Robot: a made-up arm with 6 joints.
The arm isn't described. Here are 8 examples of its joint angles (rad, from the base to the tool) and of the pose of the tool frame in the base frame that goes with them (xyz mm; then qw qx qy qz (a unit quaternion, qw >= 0)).
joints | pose
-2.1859 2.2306 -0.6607 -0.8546 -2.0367 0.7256 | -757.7 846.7 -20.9 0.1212 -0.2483 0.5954 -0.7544
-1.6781 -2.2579 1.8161 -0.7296 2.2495 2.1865 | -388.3 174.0 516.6 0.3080 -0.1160 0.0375 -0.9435
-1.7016 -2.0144 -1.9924 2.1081 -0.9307 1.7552 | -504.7 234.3 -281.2 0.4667 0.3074 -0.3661 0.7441
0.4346 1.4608 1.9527 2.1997 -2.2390 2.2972 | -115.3 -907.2 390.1 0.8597 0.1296 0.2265 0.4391
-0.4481 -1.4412 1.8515 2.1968 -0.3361 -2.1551 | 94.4 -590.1 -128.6 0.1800 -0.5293 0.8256 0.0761
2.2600 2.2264 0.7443 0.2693 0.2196 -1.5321 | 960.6 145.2 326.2 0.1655 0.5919 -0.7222 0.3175
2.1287 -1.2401 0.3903 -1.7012 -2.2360 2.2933 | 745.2 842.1 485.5 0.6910 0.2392 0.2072 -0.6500
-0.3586 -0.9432 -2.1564 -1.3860 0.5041 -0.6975 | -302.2 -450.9 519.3 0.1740 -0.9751 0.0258 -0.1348
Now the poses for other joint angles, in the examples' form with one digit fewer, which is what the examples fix.
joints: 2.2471 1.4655 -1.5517 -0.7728 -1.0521 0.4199
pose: 626 867 -24 0.129 -0.025 -0.358 0.924
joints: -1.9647 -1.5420 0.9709 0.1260 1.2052 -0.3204
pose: -846 -167 305 0.791 -0.584 -0.181 -0.021
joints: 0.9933 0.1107 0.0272 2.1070 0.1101 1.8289
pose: 710 -973 168 0.872 -0.037 0.200 0.446
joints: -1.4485 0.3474 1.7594 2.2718 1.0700 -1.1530
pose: -618 244 -36 0.361 0.283 -0.040 0.888
